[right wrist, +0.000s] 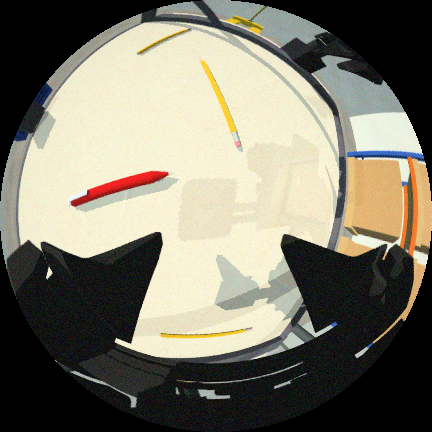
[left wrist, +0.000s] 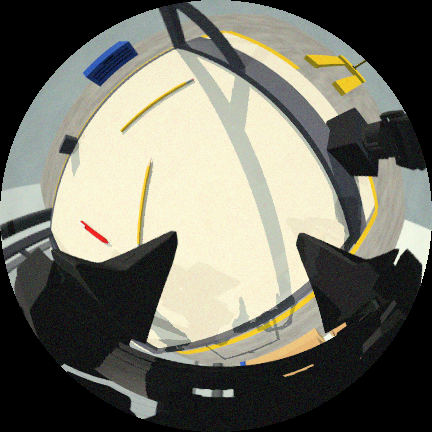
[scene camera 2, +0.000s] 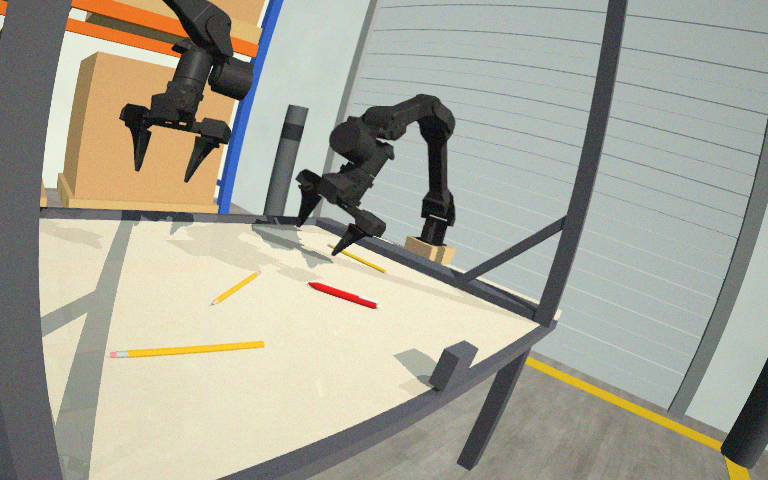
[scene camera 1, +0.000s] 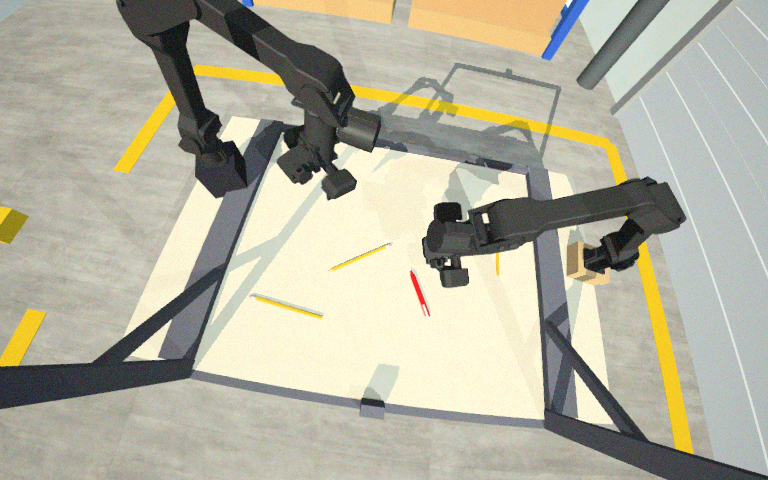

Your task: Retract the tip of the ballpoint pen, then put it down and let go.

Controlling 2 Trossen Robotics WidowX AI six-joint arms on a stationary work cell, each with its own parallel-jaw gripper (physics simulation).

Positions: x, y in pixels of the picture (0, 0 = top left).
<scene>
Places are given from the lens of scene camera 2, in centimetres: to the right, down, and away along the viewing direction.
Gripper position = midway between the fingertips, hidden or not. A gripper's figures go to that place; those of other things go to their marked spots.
my left gripper (scene camera 2: 160, 176): -35, -10, 56
my right gripper (scene camera 2: 314, 241): -13, 0, 77
wooden block (scene camera 2: 441, 254): 16, 4, 114
</scene>
